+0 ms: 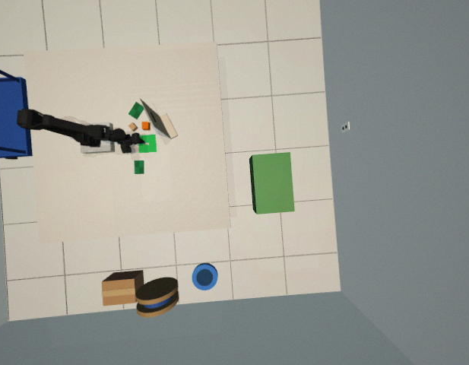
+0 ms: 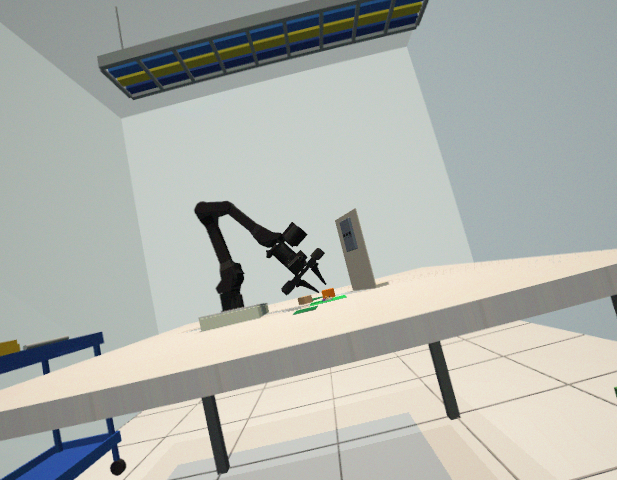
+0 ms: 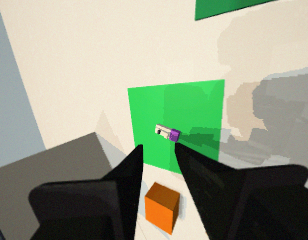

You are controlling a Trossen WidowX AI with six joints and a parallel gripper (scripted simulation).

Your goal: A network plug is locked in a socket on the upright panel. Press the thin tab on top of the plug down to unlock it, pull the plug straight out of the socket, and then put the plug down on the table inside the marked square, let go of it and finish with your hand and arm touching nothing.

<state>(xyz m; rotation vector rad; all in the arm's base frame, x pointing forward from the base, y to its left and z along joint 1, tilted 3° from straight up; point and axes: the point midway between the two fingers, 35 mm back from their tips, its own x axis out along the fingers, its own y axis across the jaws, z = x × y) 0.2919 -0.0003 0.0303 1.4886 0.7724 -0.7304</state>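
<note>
The network plug lies 3 cm below my gripper tip and 1 cm ahead of it. Also, from my gripper tip: orange block 12 cm to the left, 3 cm below, 1 cm ahead; bright green marked square 4 cm below, 1 cm ahead; tan block 11 cm to the left, 8 cm behind, 3 cm below.
</note>
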